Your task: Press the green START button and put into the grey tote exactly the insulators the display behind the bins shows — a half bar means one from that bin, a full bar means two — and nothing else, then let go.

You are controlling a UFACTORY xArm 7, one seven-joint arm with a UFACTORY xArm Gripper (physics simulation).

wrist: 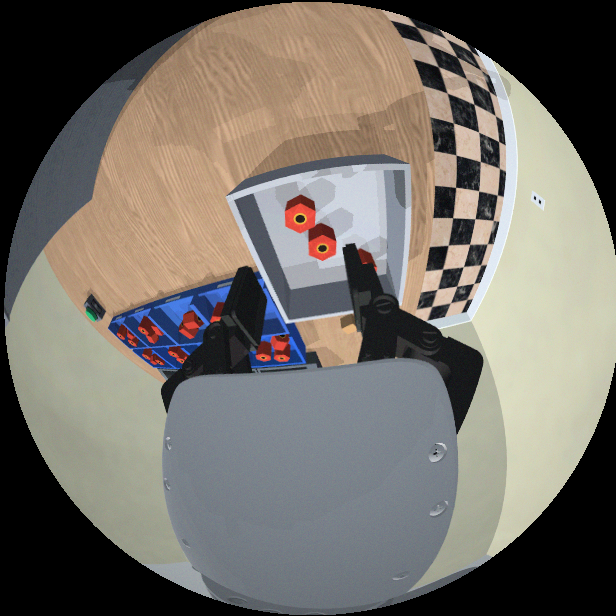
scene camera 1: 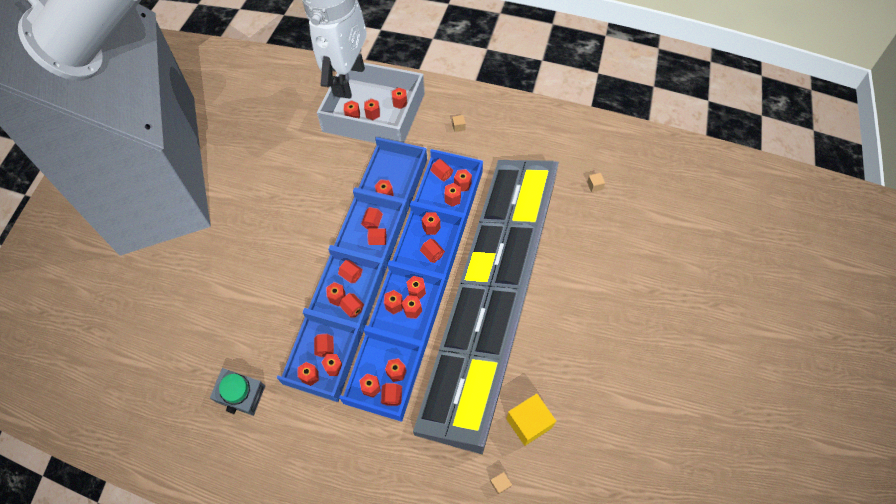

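Observation:
The grey tote (scene camera 1: 370, 103) stands at the far end of the table and holds three red insulators (scene camera 1: 372, 108). My gripper (scene camera 1: 338, 82) hangs above the tote's left end, open and empty. In the wrist view the fingers (wrist: 298, 275) are spread over the tote (wrist: 330, 235), with two insulators (wrist: 310, 226) in plain sight and a third partly hidden behind the right finger. The blue bins (scene camera 1: 385, 269) hold red insulators in two rows. The display (scene camera 1: 485, 300) shows full yellow bars at the far and near right cells and a half bar in the second left cell. The green START button (scene camera 1: 234, 388) sits near the front.
The grey robot base (scene camera 1: 93, 119) stands at the left. A yellow cube (scene camera 1: 530, 418) lies near the display's front end. Small tan cubes lie at the far middle (scene camera 1: 458, 122), at the right (scene camera 1: 595, 181) and at the front (scene camera 1: 500, 482).

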